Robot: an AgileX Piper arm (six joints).
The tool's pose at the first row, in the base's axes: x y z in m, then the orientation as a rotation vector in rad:
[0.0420 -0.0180 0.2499 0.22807 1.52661 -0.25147]
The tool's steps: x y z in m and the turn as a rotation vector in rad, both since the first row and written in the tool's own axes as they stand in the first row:
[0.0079 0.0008 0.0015 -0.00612 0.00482 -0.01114]
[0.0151 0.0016 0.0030 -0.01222 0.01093 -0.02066]
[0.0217 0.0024 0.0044 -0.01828 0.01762 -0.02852]
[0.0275 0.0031 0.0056 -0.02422 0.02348 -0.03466]
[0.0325 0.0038 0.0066 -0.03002 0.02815 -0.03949]
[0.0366 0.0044 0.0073 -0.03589 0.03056 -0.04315]
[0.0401 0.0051 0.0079 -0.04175 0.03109 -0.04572]
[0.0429 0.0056 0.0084 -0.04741 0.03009 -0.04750]
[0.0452 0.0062 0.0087 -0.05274 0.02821 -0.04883]
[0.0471 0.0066 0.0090 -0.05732 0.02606 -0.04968]
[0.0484 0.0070 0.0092 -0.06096 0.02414 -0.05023]
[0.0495 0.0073 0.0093 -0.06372 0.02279 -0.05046]
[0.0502 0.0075 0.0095 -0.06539 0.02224 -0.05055]
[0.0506 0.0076 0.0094 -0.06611 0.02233 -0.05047]
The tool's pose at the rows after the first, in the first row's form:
[0.0439 -0.0178 0.2420 0.21551 1.53359 -0.25521]
[0.0458 -0.0177 0.2349 0.20438 1.54157 -0.25757]
[0.0475 -0.0175 0.2283 0.19460 1.54986 -0.25860]
[0.0490 -0.0173 0.2226 0.18608 1.55706 -0.25842]
[0.0503 -0.0170 0.2176 0.17848 1.56286 -0.25740]
[0.0513 -0.0167 0.2135 0.17137 1.56626 -0.25557]
[0.0522 -0.0163 0.2100 0.16482 1.56763 -0.25303]
[0.0529 -0.0160 0.2072 0.15881 1.56735 -0.25015]
[0.0534 -0.0156 0.2049 0.15328 1.56610 -0.24724]
[0.0539 -0.0153 0.2031 0.14867 1.56444 -0.24455]
[0.0542 -0.0150 0.2018 0.14508 1.56290 -0.24233]
[0.0545 -0.0148 0.2007 0.14251 1.56181 -0.24049]
[0.0547 -0.0147 0.2000 0.14104 1.56140 -0.23932]
[0.0547 -0.0146 0.1996 0.14054 1.56154 -0.23869]

